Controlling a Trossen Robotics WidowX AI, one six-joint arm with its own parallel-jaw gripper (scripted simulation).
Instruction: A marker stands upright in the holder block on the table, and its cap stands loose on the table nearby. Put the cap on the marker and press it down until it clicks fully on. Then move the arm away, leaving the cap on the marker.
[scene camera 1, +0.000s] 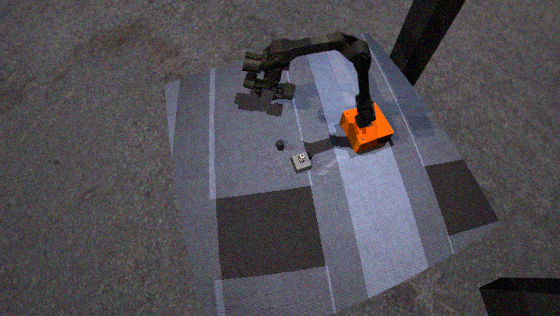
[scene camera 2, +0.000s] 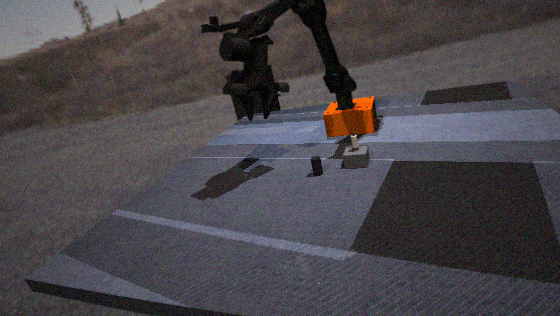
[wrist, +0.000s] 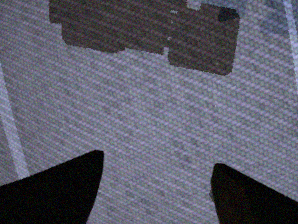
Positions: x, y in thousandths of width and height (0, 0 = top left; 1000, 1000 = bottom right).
In view: the gripper (scene camera 2: 462, 378).
The gripper shows as well in scene camera 1 (scene camera 1: 476, 312) and in the wrist view (wrist: 532, 748).
